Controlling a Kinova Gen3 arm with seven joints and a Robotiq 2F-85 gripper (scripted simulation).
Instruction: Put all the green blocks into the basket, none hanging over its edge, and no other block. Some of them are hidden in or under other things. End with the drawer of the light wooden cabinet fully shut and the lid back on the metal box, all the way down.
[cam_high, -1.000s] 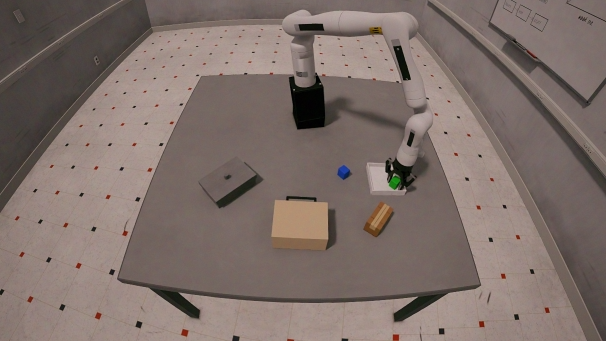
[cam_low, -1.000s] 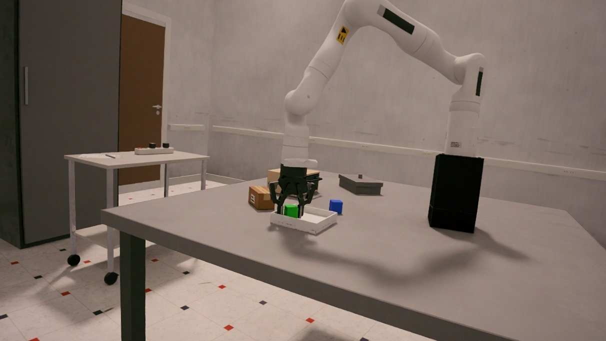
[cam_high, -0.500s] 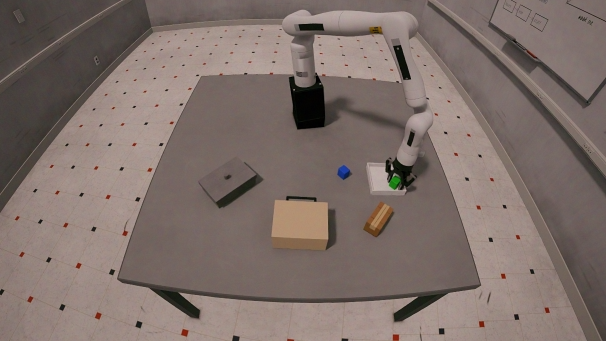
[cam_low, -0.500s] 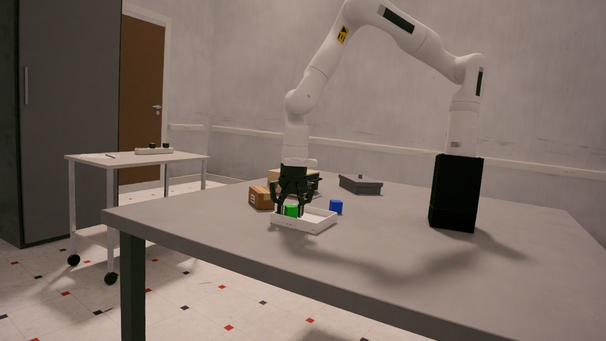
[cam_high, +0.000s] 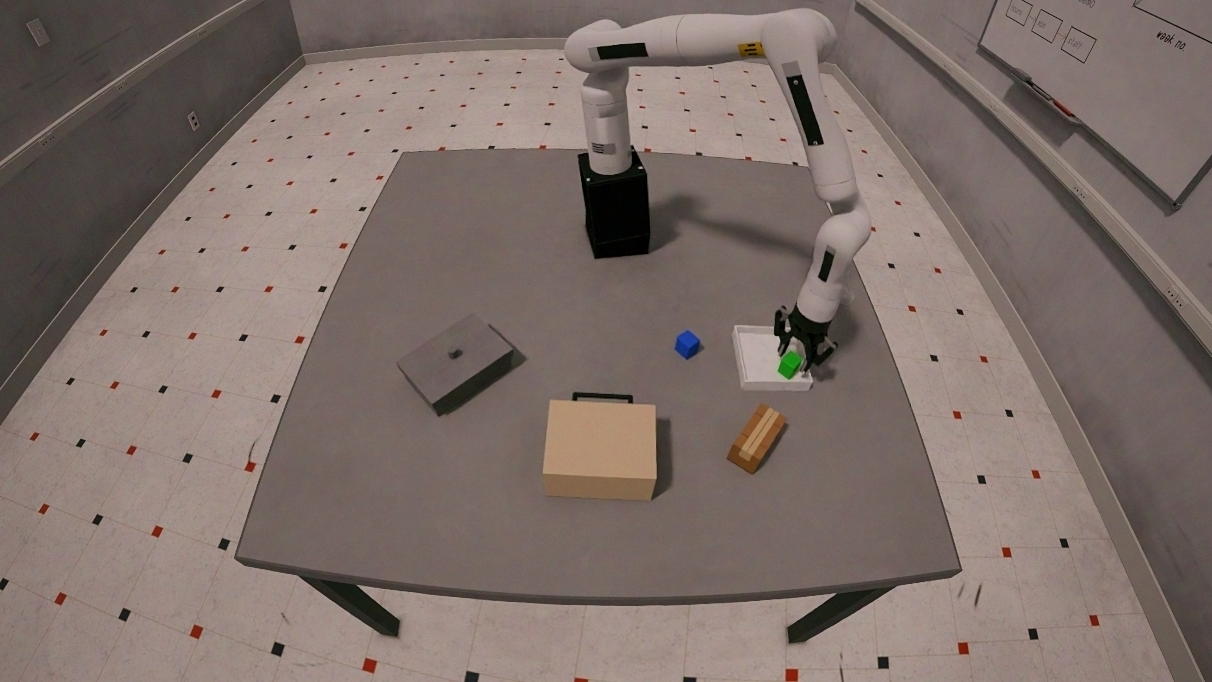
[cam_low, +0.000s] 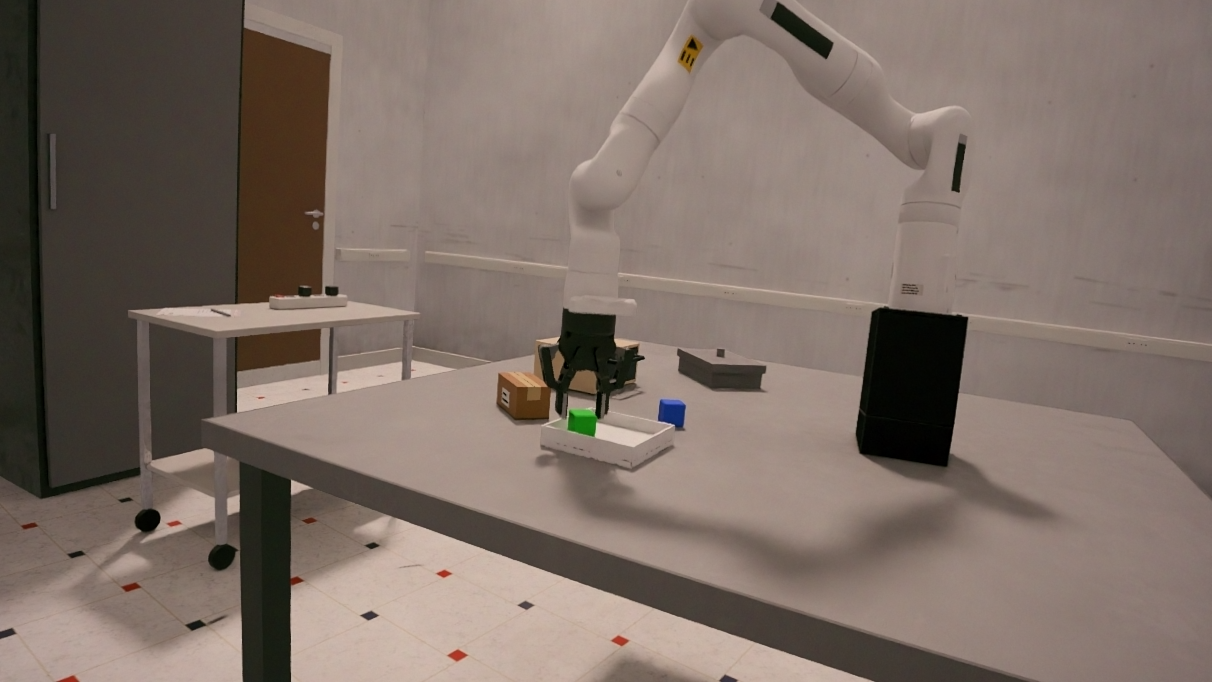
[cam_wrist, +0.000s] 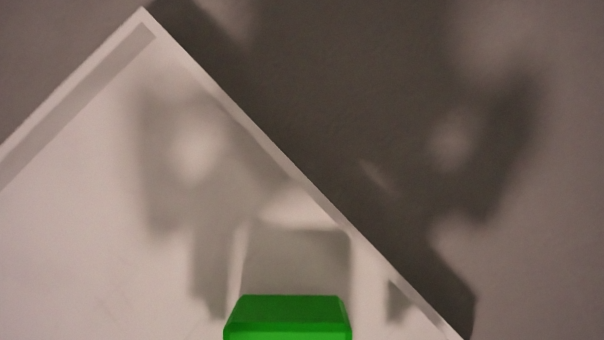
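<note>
My gripper is now 150 mm short of the lid, 640 mm to the left of it and 10 mm above it. Round my hand: white basket: 20 mm behind, 40 mm to the right, 50 mm below; brown cardboard box: 180 mm ahead, 60 mm to the right, 20 mm below; drawer: 250 mm ahead, 330 mm to the right, 20 mm below.
</note>
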